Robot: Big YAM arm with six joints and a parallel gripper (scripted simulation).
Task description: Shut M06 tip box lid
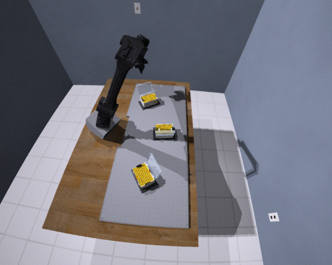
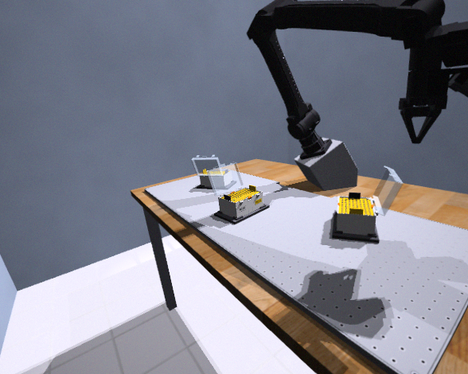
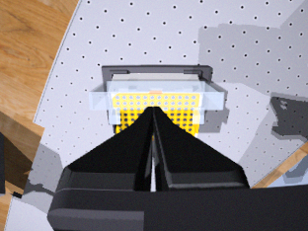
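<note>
My gripper is now 20 mm short of the lid, 50 mm to the left of it and 120 mm above it. Also, from my hand: yellow tip rack (40 mm ahead, 110 mm to the right, 160 mm below).
</note>
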